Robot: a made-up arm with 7 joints.
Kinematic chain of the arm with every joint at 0, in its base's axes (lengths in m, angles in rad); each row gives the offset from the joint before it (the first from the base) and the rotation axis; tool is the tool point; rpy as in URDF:
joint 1: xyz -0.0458 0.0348 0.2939 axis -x
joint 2: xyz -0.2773 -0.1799 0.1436 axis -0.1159 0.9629 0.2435
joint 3: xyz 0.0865 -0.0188 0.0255 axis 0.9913 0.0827 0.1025
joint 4: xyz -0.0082 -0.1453 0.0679 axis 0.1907 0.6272 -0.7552
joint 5: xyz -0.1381 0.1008 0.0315 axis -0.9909 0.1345 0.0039
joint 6: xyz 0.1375 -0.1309 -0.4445 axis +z
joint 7: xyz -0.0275 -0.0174 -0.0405 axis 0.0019 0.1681 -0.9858
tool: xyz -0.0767 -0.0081 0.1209 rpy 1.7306 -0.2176 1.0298
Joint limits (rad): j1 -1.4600..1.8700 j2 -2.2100..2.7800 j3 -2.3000..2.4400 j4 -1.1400..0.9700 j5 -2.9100..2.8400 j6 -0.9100..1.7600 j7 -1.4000..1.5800
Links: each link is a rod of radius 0.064 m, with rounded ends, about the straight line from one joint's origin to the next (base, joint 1, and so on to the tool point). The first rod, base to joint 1, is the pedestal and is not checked.
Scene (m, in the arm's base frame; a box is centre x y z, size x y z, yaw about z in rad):
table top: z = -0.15
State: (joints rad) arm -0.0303 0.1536 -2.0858 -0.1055 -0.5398 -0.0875 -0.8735
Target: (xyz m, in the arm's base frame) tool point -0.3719 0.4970 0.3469
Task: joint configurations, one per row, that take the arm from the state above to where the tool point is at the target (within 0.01 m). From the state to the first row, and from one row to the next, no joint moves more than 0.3 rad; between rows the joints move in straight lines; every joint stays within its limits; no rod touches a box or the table.
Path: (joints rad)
1: 0.1261 0.1776 -2.1215 -0.1046 -0.2494 -0.0611 -0.8790
2: 0.2826 0.2016 -2.1572 -0.1037 0.0410 -0.0347 -0.8845
3: 0.4390 0.2256 -2.1929 -0.1028 0.3314 -0.0083 -0.8900
4: 0.5954 0.2496 -2.2286 -0.1019 0.6218 0.0182 -0.8955
5: 0.7518 0.2736 -2.2643 -0.1010 0.9122 0.0446 -0.9010
6: 0.9083 0.2976 -2.3000 -0.1002 1.2026 0.0710 -0.9066

